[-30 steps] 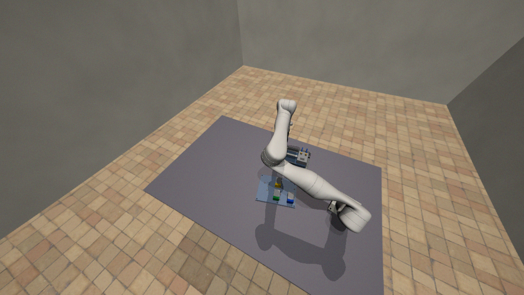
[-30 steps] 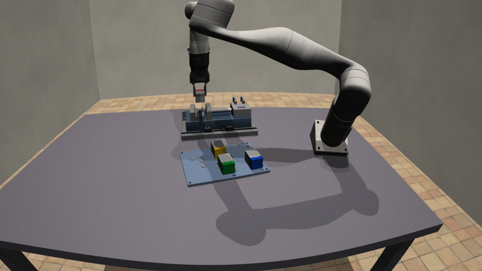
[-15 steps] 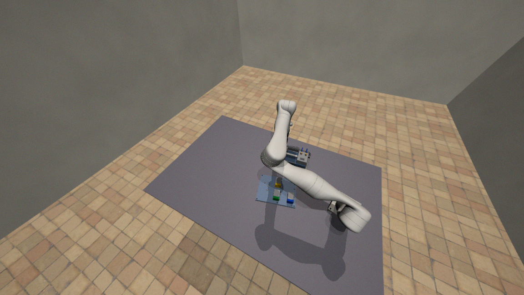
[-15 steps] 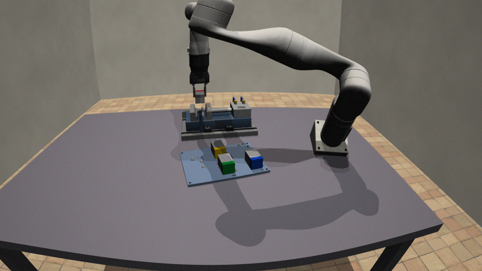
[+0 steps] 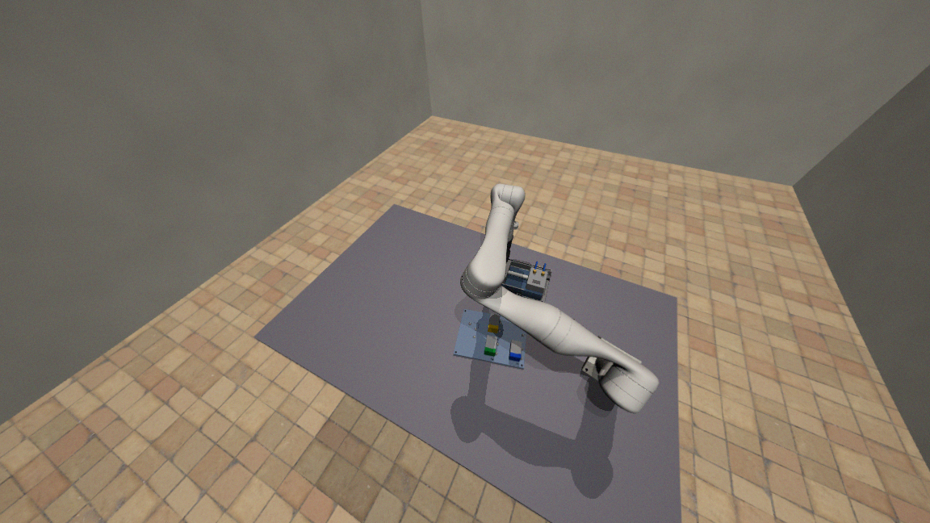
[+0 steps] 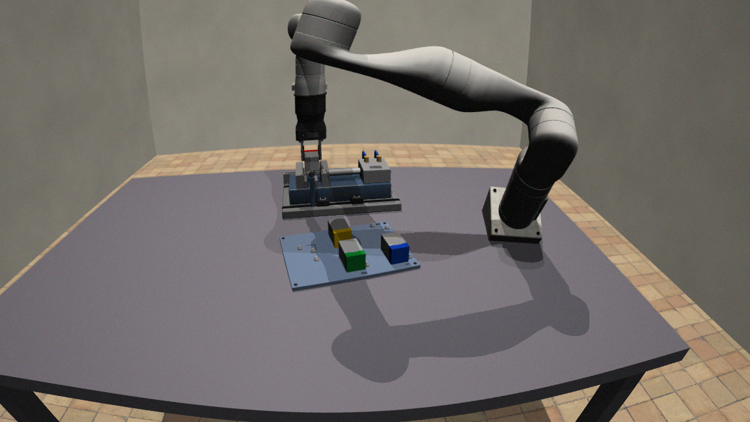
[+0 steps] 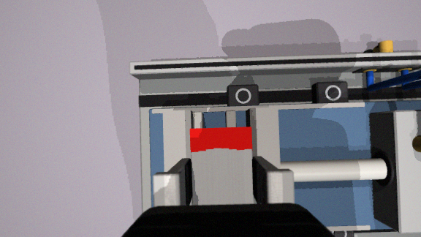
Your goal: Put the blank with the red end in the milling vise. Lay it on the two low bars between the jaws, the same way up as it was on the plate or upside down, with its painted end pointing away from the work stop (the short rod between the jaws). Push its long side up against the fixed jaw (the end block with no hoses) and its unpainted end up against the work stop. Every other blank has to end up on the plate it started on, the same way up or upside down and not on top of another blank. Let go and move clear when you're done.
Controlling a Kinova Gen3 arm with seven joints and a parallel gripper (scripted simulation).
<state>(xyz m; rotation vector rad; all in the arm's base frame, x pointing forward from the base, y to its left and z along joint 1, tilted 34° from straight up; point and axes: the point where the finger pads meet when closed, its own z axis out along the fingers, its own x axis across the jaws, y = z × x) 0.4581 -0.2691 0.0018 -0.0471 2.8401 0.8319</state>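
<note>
Right now my hand is 2 cm above the red-ended blank. Round my hand: work stop (5 cm to the left, 4 cm below); sliding jaw (3 cm behind, 6 cm below); fixed jaw (3 cm ahead, 1 cm to the left, 6 cm below).
</note>
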